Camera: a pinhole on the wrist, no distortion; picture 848 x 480 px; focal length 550.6 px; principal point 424.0 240.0 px. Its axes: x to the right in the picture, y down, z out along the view. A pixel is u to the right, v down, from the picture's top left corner.
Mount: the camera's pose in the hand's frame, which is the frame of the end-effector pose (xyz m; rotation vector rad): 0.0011 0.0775 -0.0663 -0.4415 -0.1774 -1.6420
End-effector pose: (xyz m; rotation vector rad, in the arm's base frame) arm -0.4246 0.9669 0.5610 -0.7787 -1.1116 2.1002
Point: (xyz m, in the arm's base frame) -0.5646 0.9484 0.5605
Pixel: 744.0 409.8
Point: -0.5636 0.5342 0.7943
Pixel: outside the picture
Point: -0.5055 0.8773 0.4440
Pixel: 290.8 156.7
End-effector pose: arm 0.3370 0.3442 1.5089 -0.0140 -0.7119 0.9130
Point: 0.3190 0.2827 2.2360
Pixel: outside the picture
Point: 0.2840 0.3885 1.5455
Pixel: 768.5 331.5
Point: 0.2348 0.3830 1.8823
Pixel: 765.2 457.1
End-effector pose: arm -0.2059 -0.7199 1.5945 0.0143 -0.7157 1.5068
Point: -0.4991 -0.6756 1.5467
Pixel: 31.6 239.8
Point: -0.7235 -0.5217 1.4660
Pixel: outside the picture
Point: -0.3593 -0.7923 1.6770
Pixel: 608.7 111.2
